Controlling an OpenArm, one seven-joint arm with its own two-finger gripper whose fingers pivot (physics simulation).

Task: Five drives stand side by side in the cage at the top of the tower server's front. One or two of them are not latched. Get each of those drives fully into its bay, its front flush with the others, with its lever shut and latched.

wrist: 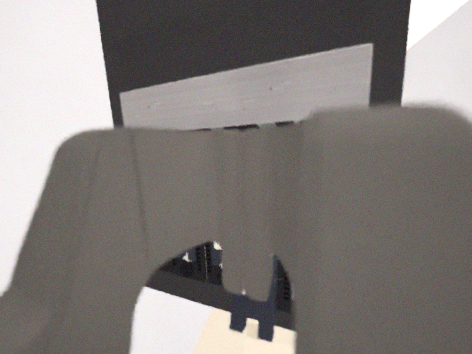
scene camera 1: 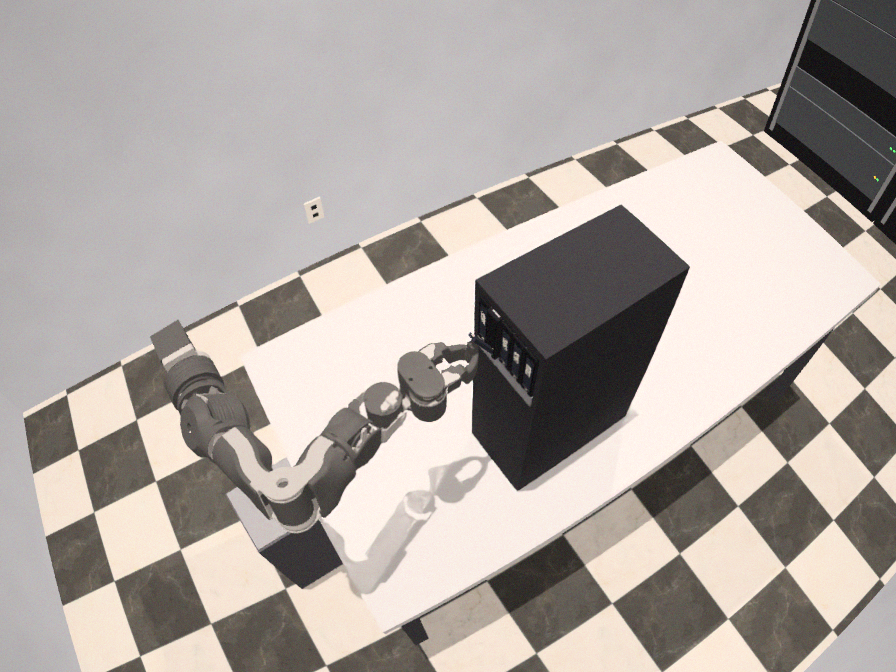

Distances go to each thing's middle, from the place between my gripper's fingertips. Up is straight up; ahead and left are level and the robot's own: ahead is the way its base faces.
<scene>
I see the dark blue lever [wrist: 242,307] 20 mm ahead of my hand and 10 mm above it. Also, from my hand: arm's base block [scene camera 1: 305,557] (940 mm below, 410 mm behind, 290 mm to the left); then black tower server [scene camera 1: 592,304] (200 mm ahead, 170 mm below, 40 mm to the right); then drive cage [wrist: 292,89] (130 mm ahead, 40 mm to the right).
</scene>
